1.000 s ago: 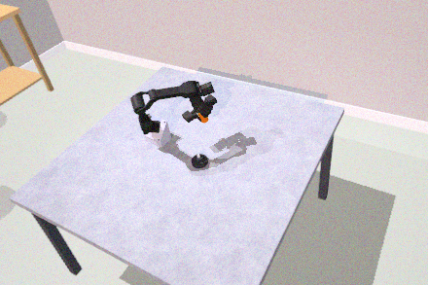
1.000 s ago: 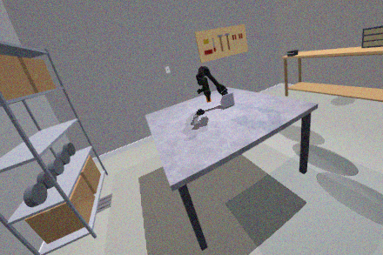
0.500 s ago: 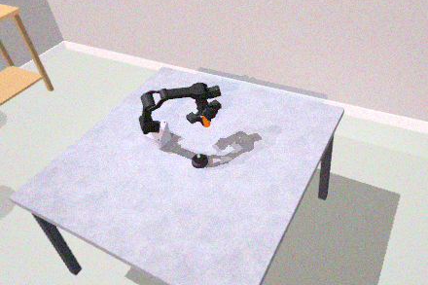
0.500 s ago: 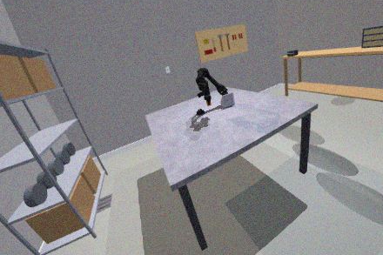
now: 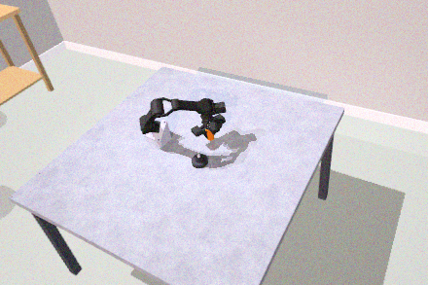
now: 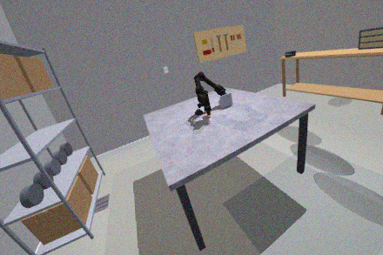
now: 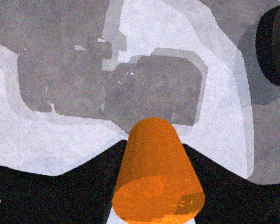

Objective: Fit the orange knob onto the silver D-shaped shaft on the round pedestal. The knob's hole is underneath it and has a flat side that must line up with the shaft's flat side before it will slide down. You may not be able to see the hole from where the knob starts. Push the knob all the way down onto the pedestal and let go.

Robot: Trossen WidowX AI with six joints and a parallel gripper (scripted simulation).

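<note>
Now: the dark round pedestal 20 mm ahead of my gripper tip and 170 mm to the right of it. From my gripper tip the other things lie so: orange knob: 30 mm above.
</note>
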